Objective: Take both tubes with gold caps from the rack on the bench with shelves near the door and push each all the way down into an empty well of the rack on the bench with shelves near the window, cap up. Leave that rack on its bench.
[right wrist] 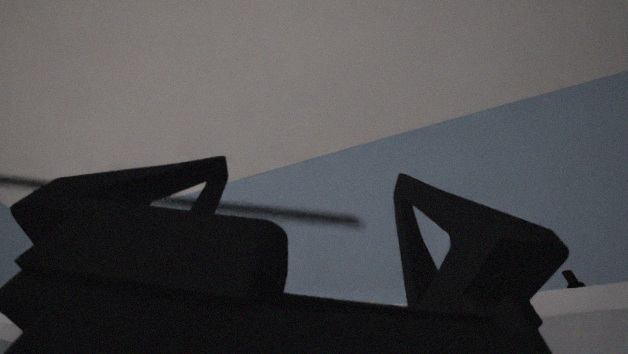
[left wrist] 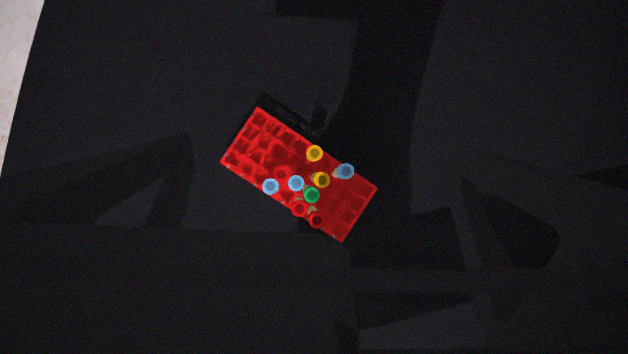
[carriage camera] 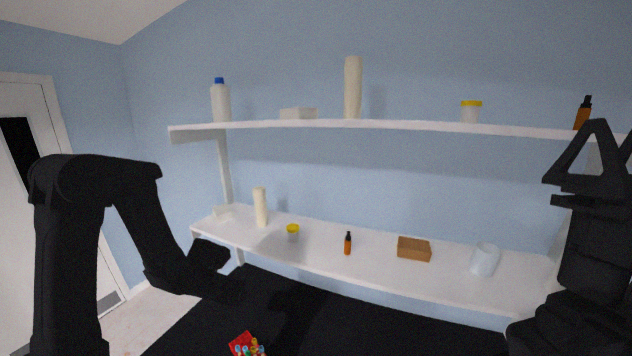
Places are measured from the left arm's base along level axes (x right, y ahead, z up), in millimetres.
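Where they show: left gripper, fingertip midpoint: (left wrist: 321, 153) (carriage camera: 232, 291); right gripper, fingertip midpoint: (right wrist: 310, 174) (carriage camera: 620, 122).
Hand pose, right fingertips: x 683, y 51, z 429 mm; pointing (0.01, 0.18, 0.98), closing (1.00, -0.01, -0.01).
Things, the pixels of their centre, and the offset from my right fingertips. "pt": a spot on its surface instead. Level surfaces: height alone.
- red rack at the middle of its body: (left wrist: 299, 175) dx -592, dy +276, dz -896 mm
- black bench at its surface level: dz -924 mm
- lower white shelf at its surface level: dz -467 mm
- brown box at a spot on its surface: (carriage camera: 413, 249) pt dx +10, dy +343, dz -427 mm
A red rack (carriage camera: 242, 337) (left wrist: 354, 202) lies below my left gripper on a black bench top. Two tubes with gold caps stand in it: one gold cap (left wrist: 314, 153) near its upper long edge, the other gold cap (left wrist: 322, 180) nearer the middle, close to a green cap (left wrist: 311, 195). My left gripper (left wrist: 321, 153) is open and empty, its fingers wide to either side of the rack and above it. My right gripper (right wrist: 310, 174) is open and empty, raised high at the right of the carriage view. A second rack and a window do not show.
Blue caps (left wrist: 296, 183) and red caps (left wrist: 299, 208) crowd the gold ones. Behind the black bench (carriage camera: 400, 325) are a lower white shelf (carriage camera: 320, 260) with a brown box (carriage camera: 413, 249) and bottles, and an upper shelf (carriage camera: 400, 125). A door (carriage camera: 20, 225) is at the left.
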